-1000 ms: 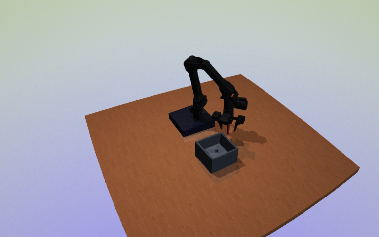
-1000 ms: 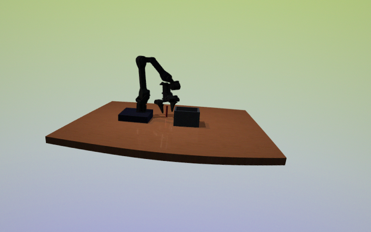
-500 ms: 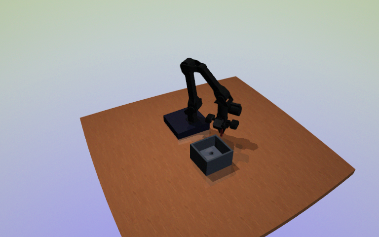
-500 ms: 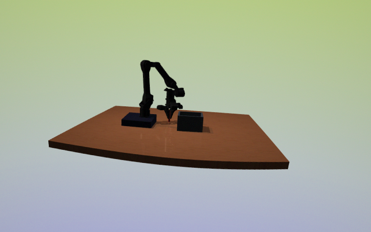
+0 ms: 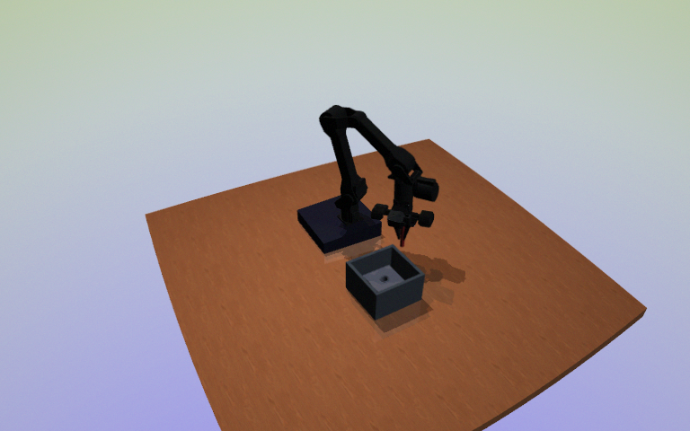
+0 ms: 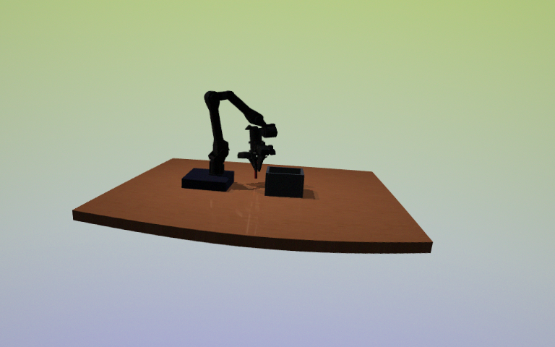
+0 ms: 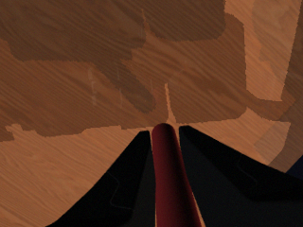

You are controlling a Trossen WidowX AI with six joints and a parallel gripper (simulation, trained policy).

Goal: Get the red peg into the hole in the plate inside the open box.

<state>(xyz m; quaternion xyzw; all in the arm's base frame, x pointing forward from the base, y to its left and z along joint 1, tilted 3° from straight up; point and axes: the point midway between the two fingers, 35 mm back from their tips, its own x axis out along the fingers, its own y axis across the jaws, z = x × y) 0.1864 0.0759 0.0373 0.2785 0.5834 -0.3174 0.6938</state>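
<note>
The dark grey box is 130 mm ahead of my gripper tip, 150 mm to the right of it and 30 mm below it. From my gripper tip the other things lie so: red peg 10 mm behind, 10 mm to the left, 10 mm above.
</note>
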